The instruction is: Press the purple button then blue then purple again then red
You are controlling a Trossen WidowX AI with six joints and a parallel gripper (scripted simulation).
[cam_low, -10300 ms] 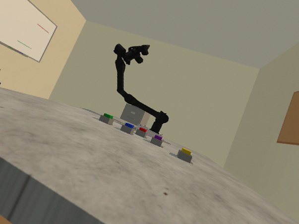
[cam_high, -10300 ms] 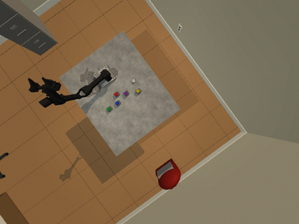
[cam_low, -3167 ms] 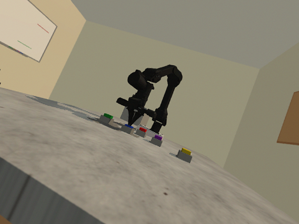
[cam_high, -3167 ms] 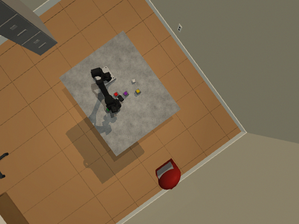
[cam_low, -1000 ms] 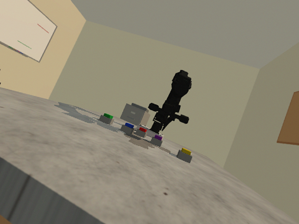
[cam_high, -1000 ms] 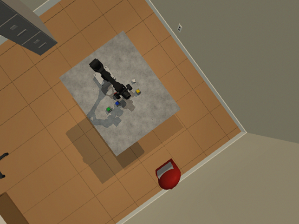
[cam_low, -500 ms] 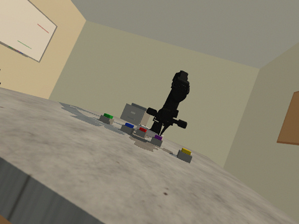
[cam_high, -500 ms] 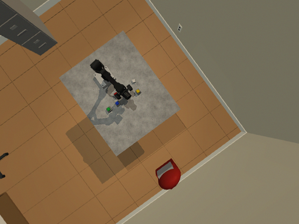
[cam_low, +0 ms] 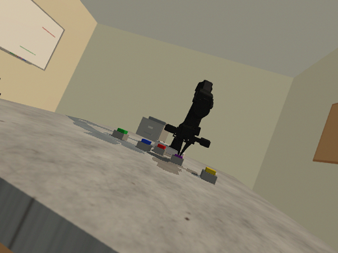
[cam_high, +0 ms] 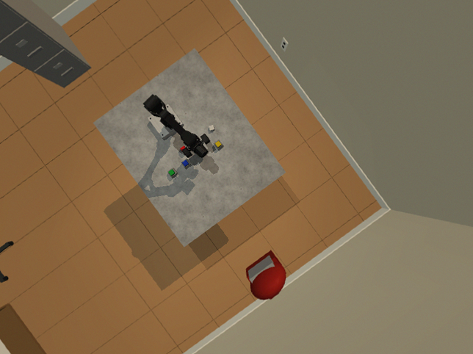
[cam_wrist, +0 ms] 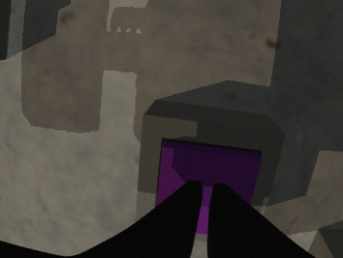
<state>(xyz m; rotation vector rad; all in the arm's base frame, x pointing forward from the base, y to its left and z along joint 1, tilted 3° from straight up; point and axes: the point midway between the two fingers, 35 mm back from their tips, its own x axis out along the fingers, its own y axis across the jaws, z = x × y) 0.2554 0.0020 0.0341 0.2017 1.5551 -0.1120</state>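
Now: the purple button 10 mm below my gripper tip. From my gripper tip the other things lie so: yellow button: 110 mm to the left, 80 mm ahead; then red button: 80 mm to the right, 70 mm behind; then blue button: 140 mm to the right.
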